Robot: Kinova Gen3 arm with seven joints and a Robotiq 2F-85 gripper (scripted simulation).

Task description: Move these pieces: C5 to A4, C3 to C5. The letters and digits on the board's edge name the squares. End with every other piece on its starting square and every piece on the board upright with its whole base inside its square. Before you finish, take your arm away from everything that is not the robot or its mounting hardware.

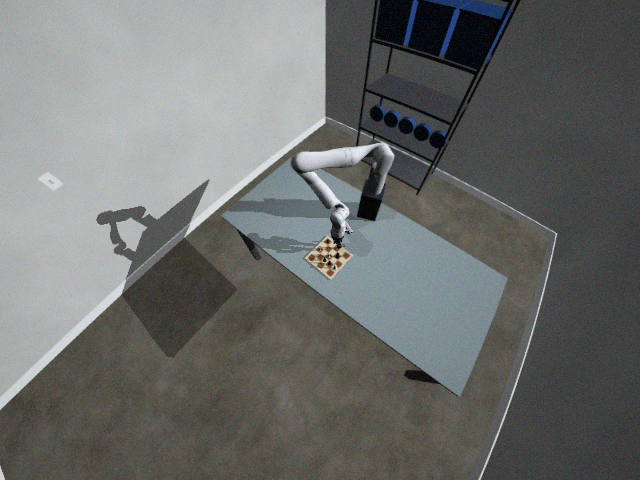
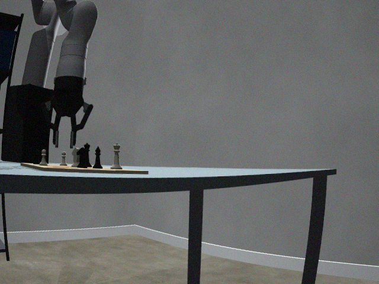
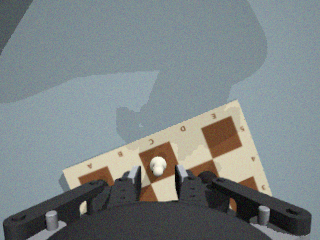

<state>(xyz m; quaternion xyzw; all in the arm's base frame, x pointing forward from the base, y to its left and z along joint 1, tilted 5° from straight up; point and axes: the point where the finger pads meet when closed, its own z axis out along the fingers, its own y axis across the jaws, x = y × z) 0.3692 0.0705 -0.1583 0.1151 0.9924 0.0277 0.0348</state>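
Right now the black pawn is 7 cm to the right of my hand, 4 cm below it and 1 cm ahead of it. From my hand the other things lie so: black bishop 10 cm ahead, 5 cm to the left, 4 cm below; chessboard 7 cm ahead, 6 cm below, 1 cm to the left.
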